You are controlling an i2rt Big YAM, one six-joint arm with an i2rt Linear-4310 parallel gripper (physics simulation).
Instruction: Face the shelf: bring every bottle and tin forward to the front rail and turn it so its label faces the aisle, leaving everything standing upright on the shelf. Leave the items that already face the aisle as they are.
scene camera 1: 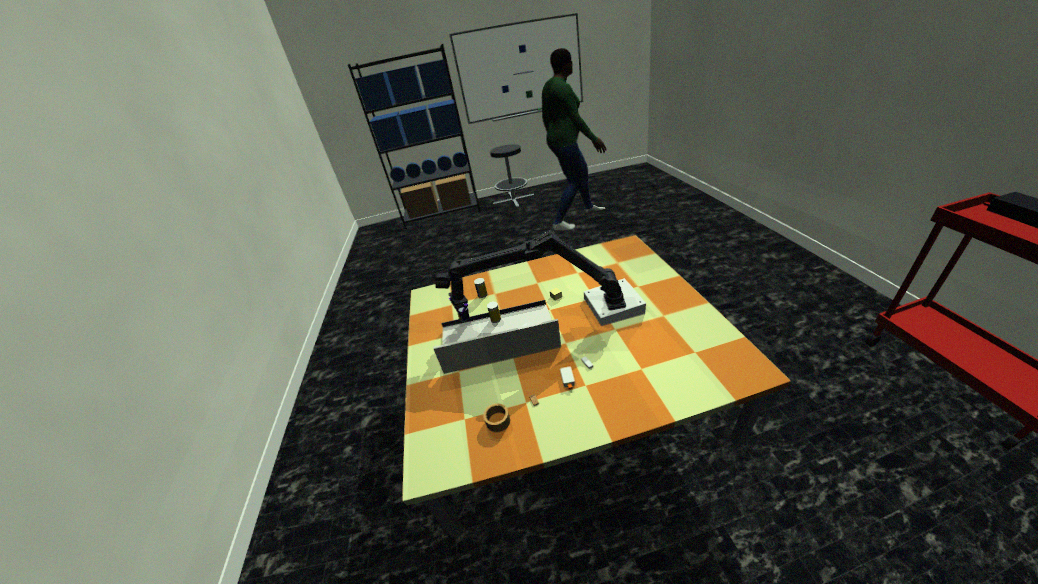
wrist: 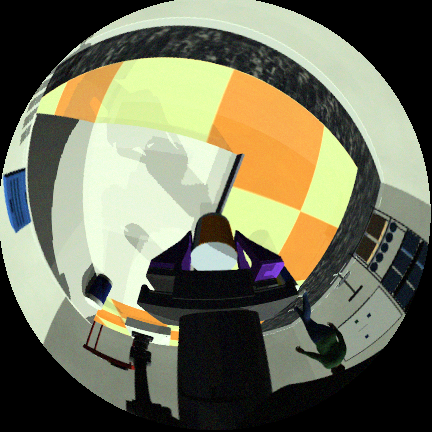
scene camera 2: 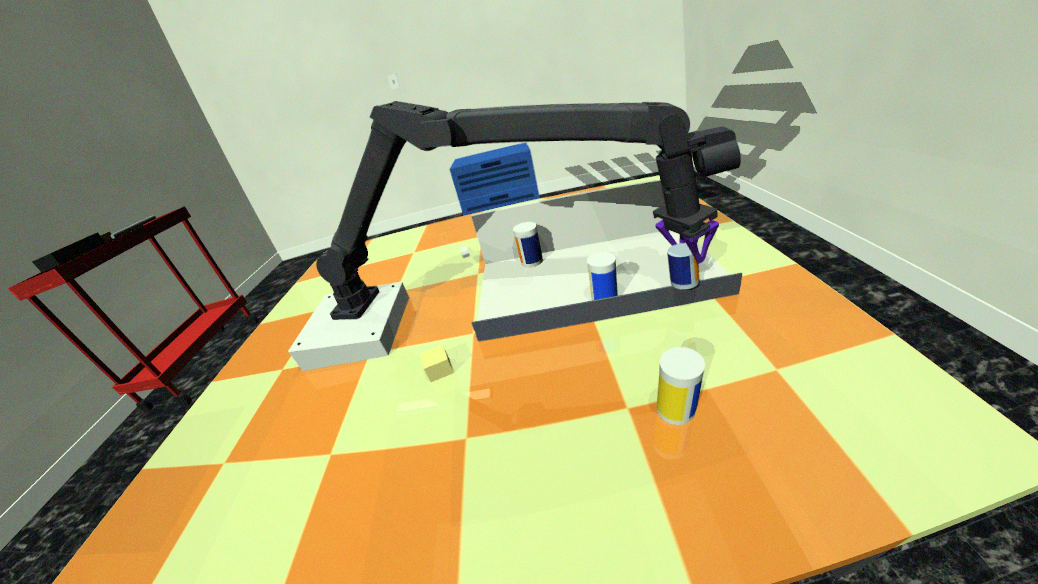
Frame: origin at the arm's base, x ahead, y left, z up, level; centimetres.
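Seen in the pictures: gripper, fingertip midpoint: (scene camera 1: 459, 312) (wrist: 212, 234) (scene camera 2: 690, 257); arm's base, link origin: (scene camera 1: 614, 301) (wrist: 141, 335) (scene camera 2: 356, 304).
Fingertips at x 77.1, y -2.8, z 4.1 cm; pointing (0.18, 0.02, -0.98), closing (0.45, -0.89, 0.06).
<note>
Pixels of each thing's top centre, then the offset from my fingertips to it. "pt": a spot on its surface instead. Level surfaces: height alone.
- white-lidded blue-and-orange tin, top centre: (wrist: 216, 260) (scene camera 2: 684, 248) dx -1.6, dy -1.0, dz +2.6 cm
- shelf board, surface height: dz -7.7 cm
- yellow tin, top centre: (scene camera 2: 682, 362) (scene camera 1: 479, 280) dx -8.6, dy -26.3, dz -0.1 cm
- yellow block, top centre: (scene camera 2: 433, 356) (scene camera 1: 555, 291) dx -49.7, dy -15.0, dz -6.2 cm
- shelf's back panel, surface spot: (scene camera 1: 500, 351) pt dx -20.5, dy +26.5, dz -3.9 cm
- brown bowl, top centre: (scene camera 1: 495, 413) dx -18.7, dy +58.0, dz -5.0 cm
- white box, top centre: (scene camera 1: 567, 376) dx -48.0, dy +42.7, dz -7.2 cm
My gripper (scene camera 1: 463, 310) (scene camera 2: 685, 250) (wrist: 212, 234), with purple fingers, is shut on a white-lidded blue-and-orange tin (scene camera 2: 680, 270) (wrist: 215, 230). The tin is upright at the right end of the shelf, close behind the dark front rail (scene camera 2: 537, 325), blue mostly towards scene camera 2. Whether its base touches the shelf board (scene camera 2: 519, 294) is unclear. A blue tin (scene camera 1: 494, 313) (scene camera 2: 603, 281) stands mid-shelf at the rail; its back shows yellow. A blue tin (scene camera 2: 529, 245) (wrist: 99, 288) with an orange strip stands farther back at left. A yellow tin (scene camera 1: 480, 288) (scene camera 2: 676, 395) with a blue strip stands off the shelf, on the checkered table.
A yellow block (scene camera 1: 556, 294) (scene camera 2: 436, 363) lies near the robot's base (scene camera 1: 616, 310) (scene camera 2: 341, 347). Behind the shelf's back panel (scene camera 1: 500, 351) are a brown bowl (scene camera 1: 496, 418), a white box (scene camera 1: 567, 375) and small items. A person (scene camera 1: 562, 108) is beyond the table.
</note>
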